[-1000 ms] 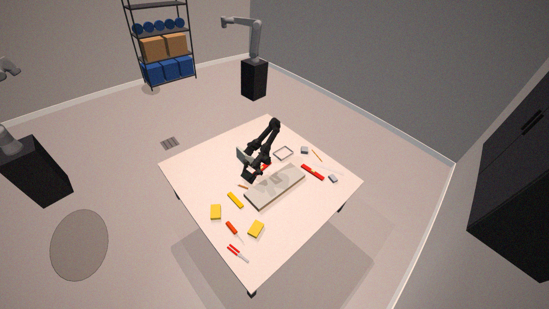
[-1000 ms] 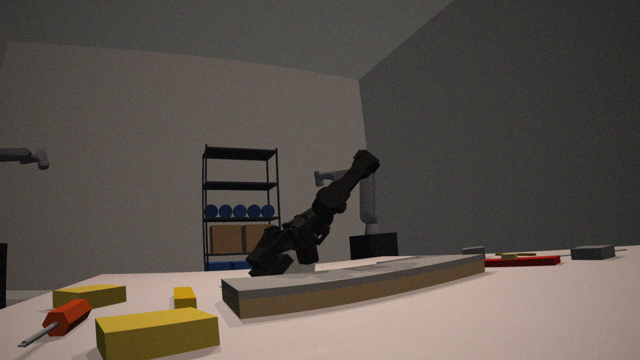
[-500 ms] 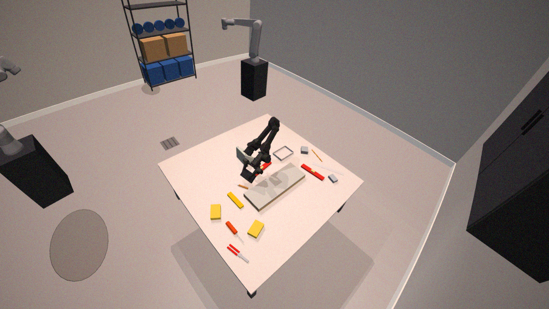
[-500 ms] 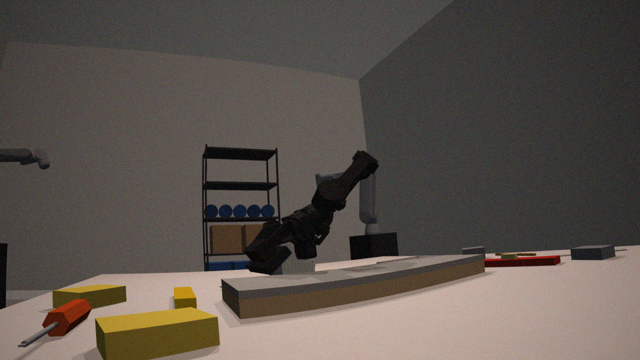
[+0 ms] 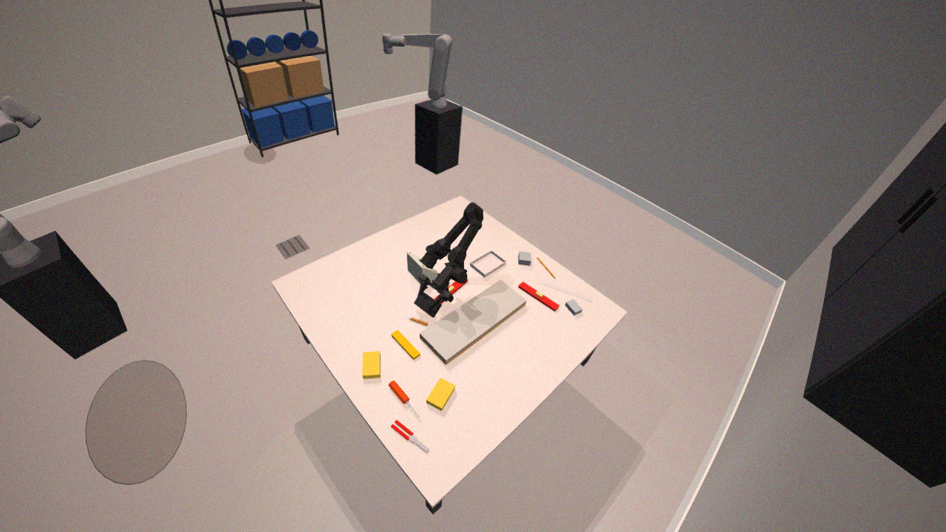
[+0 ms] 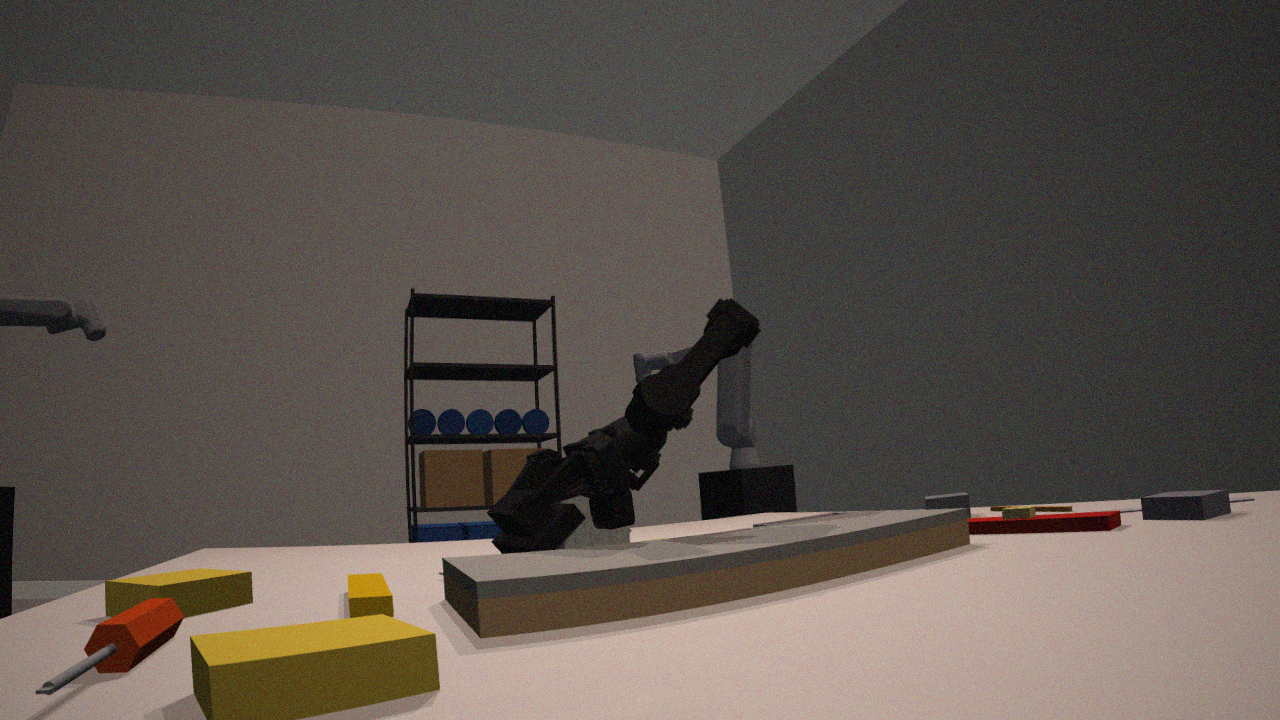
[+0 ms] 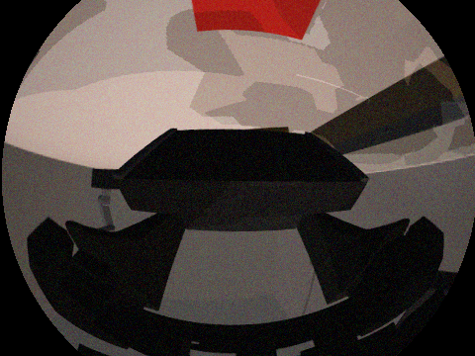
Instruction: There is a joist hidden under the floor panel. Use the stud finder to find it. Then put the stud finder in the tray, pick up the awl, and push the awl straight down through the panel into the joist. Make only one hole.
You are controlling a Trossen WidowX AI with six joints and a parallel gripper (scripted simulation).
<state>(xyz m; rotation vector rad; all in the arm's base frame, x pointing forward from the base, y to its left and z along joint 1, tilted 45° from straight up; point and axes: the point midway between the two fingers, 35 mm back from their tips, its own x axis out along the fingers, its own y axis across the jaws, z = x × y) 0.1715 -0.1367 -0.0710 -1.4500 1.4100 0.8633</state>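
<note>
My gripper tip is now 8 cm above the awl, 6 cm to the left of it and 1 cm past it. Round my gripper tip: grey tray (48 cm to the left, 7 cm below); stud finder (1 cm below, 1 cm ahead); pencil (70 cm to the left, 24 cm ahead, 8 cm below).
</note>
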